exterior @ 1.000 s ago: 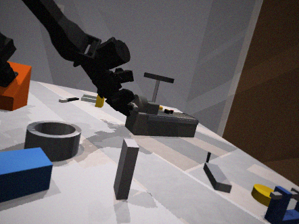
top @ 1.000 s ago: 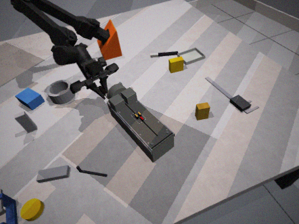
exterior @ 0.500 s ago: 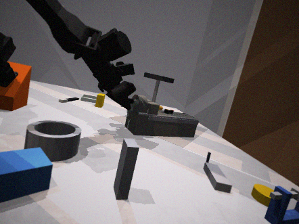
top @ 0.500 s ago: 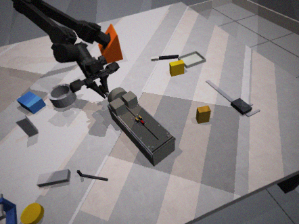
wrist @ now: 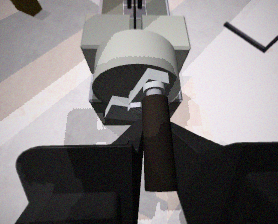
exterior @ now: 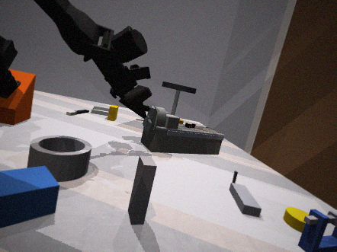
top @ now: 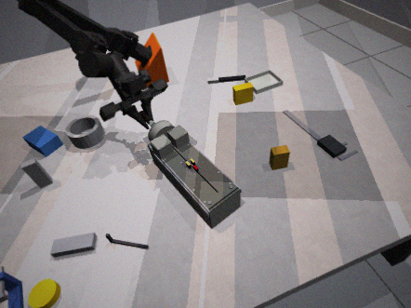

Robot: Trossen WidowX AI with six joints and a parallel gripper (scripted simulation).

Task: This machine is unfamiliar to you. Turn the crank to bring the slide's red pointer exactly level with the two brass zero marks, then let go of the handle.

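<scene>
Right now the red pointer is 17 cm ahead of my gripper tip, 9 cm to the left of it and 1 cm below it. Also, from my gripper tip: black hex key: 25 cm ahead, 12 cm to the right, 8 cm below; dark crank handle: 3 cm above, 2 cm behind, 1 cm to the right; blue block: 34 cm to the right, 14 cm behind, 7 cm below.
</scene>
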